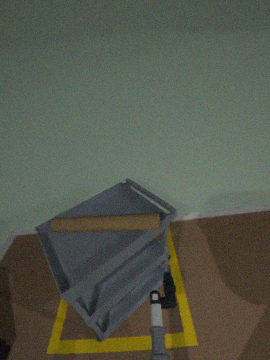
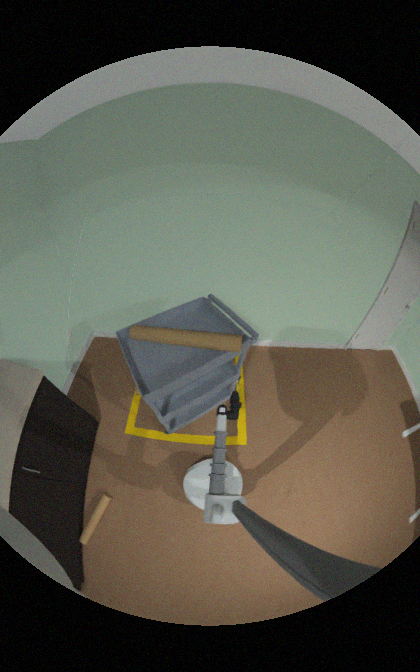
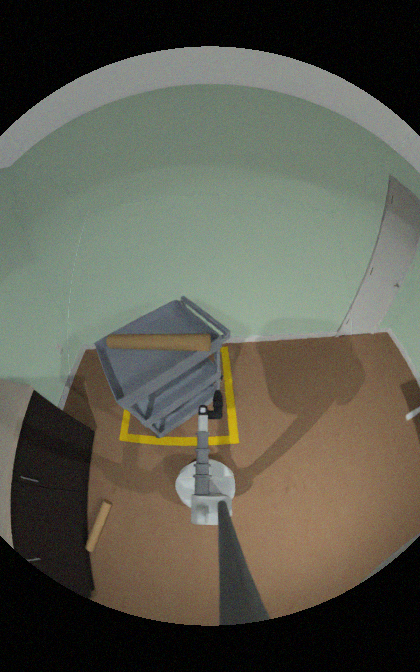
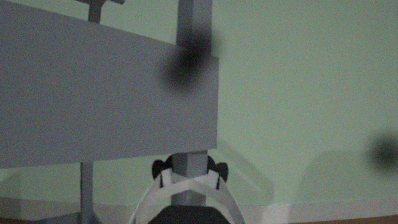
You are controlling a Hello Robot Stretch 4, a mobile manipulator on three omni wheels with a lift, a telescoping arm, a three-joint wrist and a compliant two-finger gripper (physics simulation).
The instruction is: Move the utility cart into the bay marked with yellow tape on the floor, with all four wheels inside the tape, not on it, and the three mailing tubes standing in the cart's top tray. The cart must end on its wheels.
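The grey utility cart (image 1: 117,261) (image 2: 192,375) (image 3: 170,372) (image 4: 100,90) looks upright, turned at an angle over the left and back of the yellow tape bay (image 1: 75,346) (image 2: 190,439) (image 3: 175,441). Its wheels are hidden. One brown mailing tube (image 1: 105,223) (image 2: 185,338) (image 3: 160,342) lies across the top tray. A second tube (image 2: 96,519) (image 3: 99,526) lies on the floor at the left. The third does not show. My gripper (image 1: 167,272) (image 2: 235,395) (image 3: 218,395) (image 4: 189,167) is shut on a cart corner post, just below a tray side.
A green wall rises behind the cart, whose back corner is close to it. A dark cabinet (image 2: 55,475) (image 3: 52,490) stands at the left, beside the floor tube. A pale door (image 2: 395,280) (image 3: 380,260) is at the right. My white base (image 2: 195,485) (image 3: 187,485) is in front of the bay.
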